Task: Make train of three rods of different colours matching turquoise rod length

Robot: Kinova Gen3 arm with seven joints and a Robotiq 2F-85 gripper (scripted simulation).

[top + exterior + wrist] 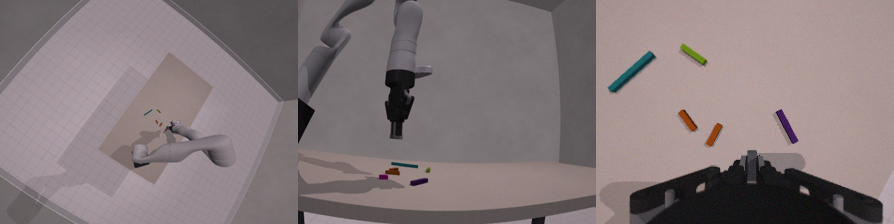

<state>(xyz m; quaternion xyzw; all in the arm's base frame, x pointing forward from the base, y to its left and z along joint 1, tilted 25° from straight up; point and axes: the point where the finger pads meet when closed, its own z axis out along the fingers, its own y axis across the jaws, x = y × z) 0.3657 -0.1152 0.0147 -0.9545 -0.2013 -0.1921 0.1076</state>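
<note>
Now: hand 30 mm past the magenta rod, 10 mm to the left of it and 120 mm above it. Also, from my hand: grey rod 20 mm below; lime rod 100 mm ahead, 160 mm to the left, 120 mm below; purple rod 60 mm ahead, 40 mm to the right, 120 mm below.
</note>
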